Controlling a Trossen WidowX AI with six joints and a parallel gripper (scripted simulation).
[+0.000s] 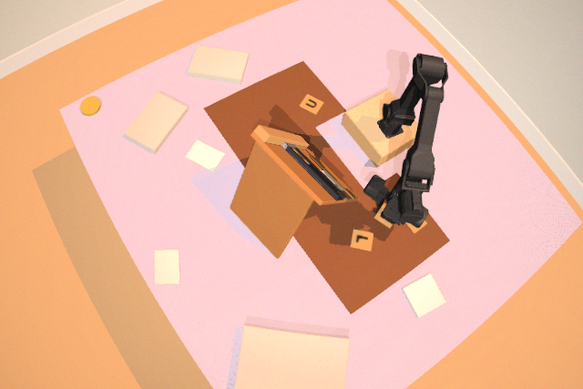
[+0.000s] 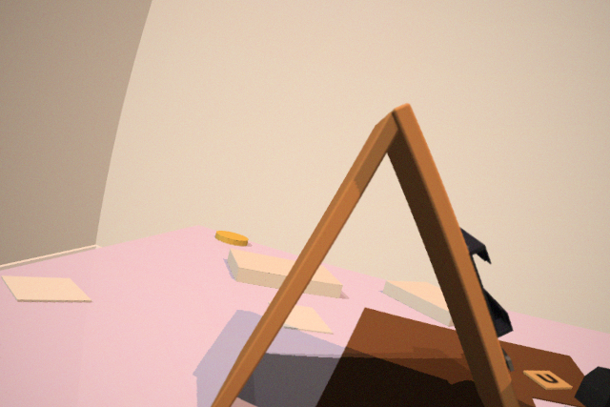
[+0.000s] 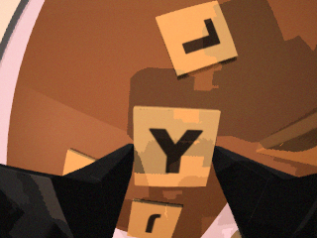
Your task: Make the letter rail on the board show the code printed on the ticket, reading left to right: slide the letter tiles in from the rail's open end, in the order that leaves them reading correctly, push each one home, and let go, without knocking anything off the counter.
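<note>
The white ticket is 14 cm to the right of my gripper tip, 12 cm ahead of it and 6 cm above it. The rest, counted from my gripper tip: y tile: right at my gripper tip; brown mat: 22 cm to the right, 5 cm ahead, 4 cm below; letter tile: 21 cm to the right, 20 cm ahead, 14 cm above.
</note>
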